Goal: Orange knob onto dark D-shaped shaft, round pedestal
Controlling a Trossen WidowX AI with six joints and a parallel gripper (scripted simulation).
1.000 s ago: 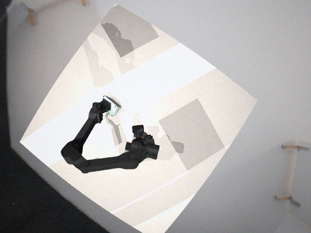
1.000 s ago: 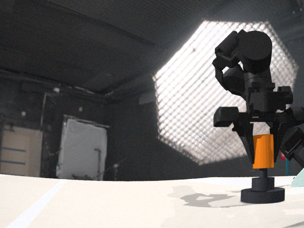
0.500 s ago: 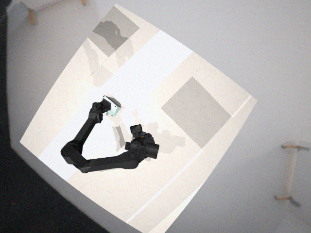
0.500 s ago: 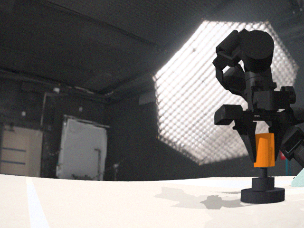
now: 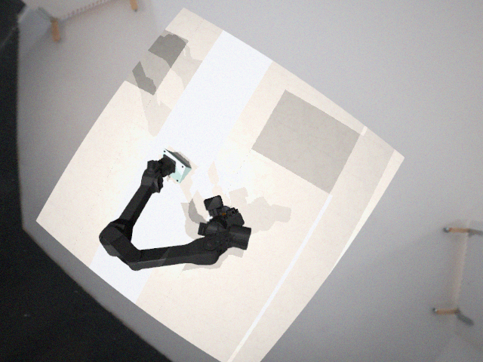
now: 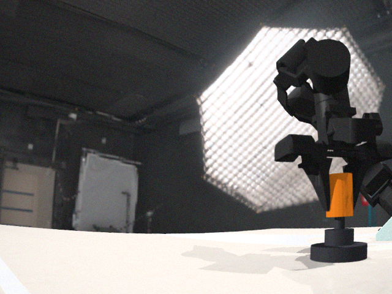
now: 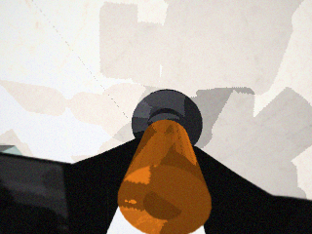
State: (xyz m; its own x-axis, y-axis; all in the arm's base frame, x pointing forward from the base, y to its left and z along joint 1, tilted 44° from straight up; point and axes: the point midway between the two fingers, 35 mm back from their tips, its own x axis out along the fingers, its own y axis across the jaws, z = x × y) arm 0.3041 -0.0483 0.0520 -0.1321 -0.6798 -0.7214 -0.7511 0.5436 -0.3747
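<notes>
Now: the orange knob 2 cm above my gripper tip. From my gripper tip the other things lie so: round pedestal (4 cm below).
</notes>
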